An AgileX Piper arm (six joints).
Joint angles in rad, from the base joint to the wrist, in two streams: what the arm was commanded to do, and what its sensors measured. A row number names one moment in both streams.
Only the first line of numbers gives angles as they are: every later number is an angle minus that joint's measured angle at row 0.
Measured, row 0: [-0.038, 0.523, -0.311, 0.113, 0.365, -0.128]
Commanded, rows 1 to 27: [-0.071, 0.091, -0.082, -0.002, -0.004, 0.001]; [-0.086, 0.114, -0.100, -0.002, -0.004, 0.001]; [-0.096, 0.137, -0.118, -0.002, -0.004, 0.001]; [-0.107, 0.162, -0.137, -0.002, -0.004, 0.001]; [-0.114, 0.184, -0.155, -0.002, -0.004, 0.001]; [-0.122, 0.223, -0.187, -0.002, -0.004, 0.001]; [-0.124, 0.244, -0.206, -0.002, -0.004, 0.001]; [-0.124, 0.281, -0.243, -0.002, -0.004, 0.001]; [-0.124, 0.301, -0.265, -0.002, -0.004, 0.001]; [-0.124, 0.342, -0.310, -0.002, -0.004, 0.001]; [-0.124, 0.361, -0.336, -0.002, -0.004, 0.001]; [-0.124, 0.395, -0.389, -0.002, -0.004, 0.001]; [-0.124, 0.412, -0.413, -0.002, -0.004, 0.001]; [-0.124, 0.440, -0.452, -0.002, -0.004, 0.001]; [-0.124, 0.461, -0.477, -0.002, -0.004, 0.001]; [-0.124, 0.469, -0.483, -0.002, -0.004, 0.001]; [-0.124, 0.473, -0.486, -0.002, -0.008, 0.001]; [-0.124, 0.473, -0.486, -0.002, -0.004, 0.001]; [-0.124, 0.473, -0.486, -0.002, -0.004, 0.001]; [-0.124, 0.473, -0.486, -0.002, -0.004, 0.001]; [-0.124, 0.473, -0.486, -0.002, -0.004, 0.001]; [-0.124, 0.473, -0.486, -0.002, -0.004, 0.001]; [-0.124, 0.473, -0.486, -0.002, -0.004, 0.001]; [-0.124, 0.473, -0.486, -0.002, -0.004, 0.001]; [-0.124, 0.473, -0.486, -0.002, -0.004, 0.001]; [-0.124, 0.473, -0.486, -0.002, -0.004, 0.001]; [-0.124, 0.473, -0.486, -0.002, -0.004, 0.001]
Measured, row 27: [-0.119, 0.470, -0.478, 0.000, 0.000, 0.000]
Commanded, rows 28 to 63: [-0.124, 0.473, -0.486, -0.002, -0.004, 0.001]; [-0.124, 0.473, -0.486, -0.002, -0.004, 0.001]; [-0.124, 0.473, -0.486, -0.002, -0.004, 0.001]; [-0.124, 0.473, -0.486, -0.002, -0.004, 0.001]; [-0.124, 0.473, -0.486, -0.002, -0.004, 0.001]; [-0.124, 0.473, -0.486, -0.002, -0.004, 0.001]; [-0.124, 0.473, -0.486, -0.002, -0.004, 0.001]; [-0.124, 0.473, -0.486, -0.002, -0.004, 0.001]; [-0.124, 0.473, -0.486, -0.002, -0.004, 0.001]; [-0.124, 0.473, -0.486, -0.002, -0.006, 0.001]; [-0.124, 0.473, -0.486, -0.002, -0.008, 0.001]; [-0.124, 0.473, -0.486, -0.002, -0.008, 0.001]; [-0.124, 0.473, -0.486, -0.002, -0.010, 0.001]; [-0.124, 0.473, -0.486, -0.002, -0.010, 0.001]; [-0.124, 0.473, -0.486, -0.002, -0.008, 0.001]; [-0.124, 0.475, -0.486, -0.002, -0.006, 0.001]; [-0.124, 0.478, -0.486, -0.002, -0.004, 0.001]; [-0.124, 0.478, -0.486, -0.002, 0.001, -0.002]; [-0.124, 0.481, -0.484, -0.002, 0.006, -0.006]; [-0.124, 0.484, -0.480, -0.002, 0.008, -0.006]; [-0.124, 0.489, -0.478, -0.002, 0.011, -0.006]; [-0.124, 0.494, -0.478, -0.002, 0.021, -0.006]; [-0.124, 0.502, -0.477, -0.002, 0.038, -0.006]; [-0.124, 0.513, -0.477, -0.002, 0.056, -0.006]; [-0.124, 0.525, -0.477, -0.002, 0.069, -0.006]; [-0.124, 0.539, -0.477, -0.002, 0.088, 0.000]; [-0.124, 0.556, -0.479, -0.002, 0.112, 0.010]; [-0.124, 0.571, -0.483, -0.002, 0.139, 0.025]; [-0.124, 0.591, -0.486, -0.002, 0.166, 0.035]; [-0.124, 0.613, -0.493, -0.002, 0.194, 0.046]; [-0.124, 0.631, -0.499, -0.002, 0.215, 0.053]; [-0.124, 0.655, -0.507, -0.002, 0.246, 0.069]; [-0.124, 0.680, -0.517, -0.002, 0.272, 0.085]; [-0.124, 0.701, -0.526, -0.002, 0.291, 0.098]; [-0.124, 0.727, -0.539, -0.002, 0.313, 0.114]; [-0.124, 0.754, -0.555, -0.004, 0.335, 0.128]
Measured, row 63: [-0.119, 0.674, -0.507, 0.000, 0.254, 0.073]
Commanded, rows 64 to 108: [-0.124, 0.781, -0.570, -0.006, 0.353, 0.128]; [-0.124, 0.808, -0.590, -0.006, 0.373, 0.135]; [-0.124, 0.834, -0.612, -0.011, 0.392, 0.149]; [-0.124, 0.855, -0.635, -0.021, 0.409, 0.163]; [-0.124, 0.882, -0.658, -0.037, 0.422, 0.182]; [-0.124, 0.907, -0.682, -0.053, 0.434, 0.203]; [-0.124, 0.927, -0.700, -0.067, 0.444, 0.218]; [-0.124, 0.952, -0.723, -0.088, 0.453, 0.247]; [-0.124, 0.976, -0.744, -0.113, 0.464, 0.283]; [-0.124, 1.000, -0.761, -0.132, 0.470, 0.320]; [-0.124, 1.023, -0.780, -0.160, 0.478, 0.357]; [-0.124, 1.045, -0.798, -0.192, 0.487, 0.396]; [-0.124, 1.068, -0.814, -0.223, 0.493, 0.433]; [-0.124, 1.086, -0.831, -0.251, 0.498, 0.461]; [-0.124, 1.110, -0.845, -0.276, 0.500, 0.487]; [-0.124, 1.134, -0.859, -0.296, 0.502, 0.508]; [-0.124, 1.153, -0.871, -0.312, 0.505, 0.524]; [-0.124, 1.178, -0.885, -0.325, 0.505, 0.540]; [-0.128, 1.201, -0.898, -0.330, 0.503, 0.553]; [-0.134, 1.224, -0.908, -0.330, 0.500, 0.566]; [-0.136, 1.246, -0.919, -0.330, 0.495, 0.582]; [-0.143, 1.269, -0.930, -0.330, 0.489, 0.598]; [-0.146, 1.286, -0.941, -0.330, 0.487, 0.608]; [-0.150, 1.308, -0.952, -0.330, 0.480, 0.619]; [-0.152, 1.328, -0.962, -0.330, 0.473, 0.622]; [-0.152, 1.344, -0.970, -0.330, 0.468, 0.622]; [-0.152, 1.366, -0.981, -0.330, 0.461, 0.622]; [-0.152, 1.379, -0.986, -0.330, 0.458, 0.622]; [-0.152, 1.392, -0.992, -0.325, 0.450, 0.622]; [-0.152, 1.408, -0.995, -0.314, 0.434, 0.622]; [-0.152, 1.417, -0.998, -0.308, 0.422, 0.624]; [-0.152, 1.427, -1.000, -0.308, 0.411, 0.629]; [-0.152, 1.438, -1.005, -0.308, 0.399, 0.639]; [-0.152, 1.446, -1.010, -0.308, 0.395, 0.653]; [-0.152, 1.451, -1.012, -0.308, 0.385, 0.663]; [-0.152, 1.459, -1.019, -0.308, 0.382, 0.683]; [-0.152, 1.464, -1.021, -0.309, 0.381, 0.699]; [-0.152, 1.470, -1.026, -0.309, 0.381, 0.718]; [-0.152, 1.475, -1.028, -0.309, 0.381, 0.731]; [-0.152, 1.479, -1.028, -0.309, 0.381, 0.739]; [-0.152, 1.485, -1.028, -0.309, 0.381, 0.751]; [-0.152, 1.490, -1.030, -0.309, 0.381, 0.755]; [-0.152, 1.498, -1.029, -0.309, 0.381, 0.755]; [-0.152, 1.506, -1.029, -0.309, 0.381, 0.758]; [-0.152, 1.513, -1.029, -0.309, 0.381, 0.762]
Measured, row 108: [-0.148, 1.488, -1.022, -0.311, 0.387, 0.741]
